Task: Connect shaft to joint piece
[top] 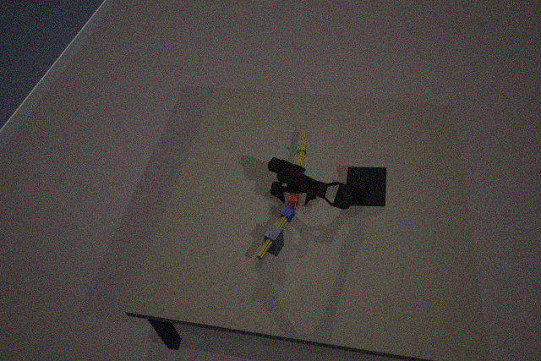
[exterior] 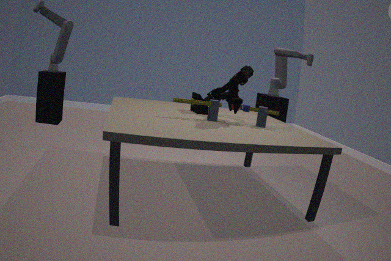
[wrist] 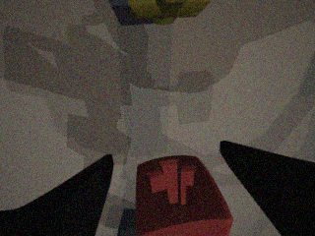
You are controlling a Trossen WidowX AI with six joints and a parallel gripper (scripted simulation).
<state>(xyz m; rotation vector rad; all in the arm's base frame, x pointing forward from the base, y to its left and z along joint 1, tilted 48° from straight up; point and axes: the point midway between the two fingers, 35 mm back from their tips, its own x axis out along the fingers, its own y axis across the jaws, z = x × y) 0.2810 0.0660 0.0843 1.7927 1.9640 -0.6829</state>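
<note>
Right now the red square joint piece is 4 cm above my gripper tip and 1 cm to the left of it.
</note>
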